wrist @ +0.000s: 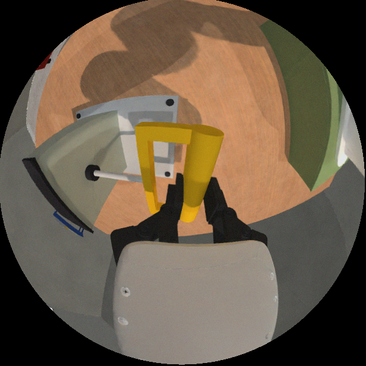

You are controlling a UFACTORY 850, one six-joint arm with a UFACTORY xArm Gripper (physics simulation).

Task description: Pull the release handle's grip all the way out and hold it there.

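The release handle's yellow grip (201,165) is a loop with a thick round bar on its right side, in the middle of the wrist view. My gripper (193,184) is shut on that thick bar, one black finger on each side of it. A pale rod (117,176) runs from a black collar (92,173) on the grey-green housing to behind the grip's left side. A stretch of the rod shows between the collar and the grip. The rod's end behind the grip is hidden.
The grey-green housing (75,155) stands at the left on a light metal plate (150,103) with dark bolts, on the wooden table top (225,80). A green block (305,105) stands at the right. A blue handle-like part (68,224) shows at the lower left.
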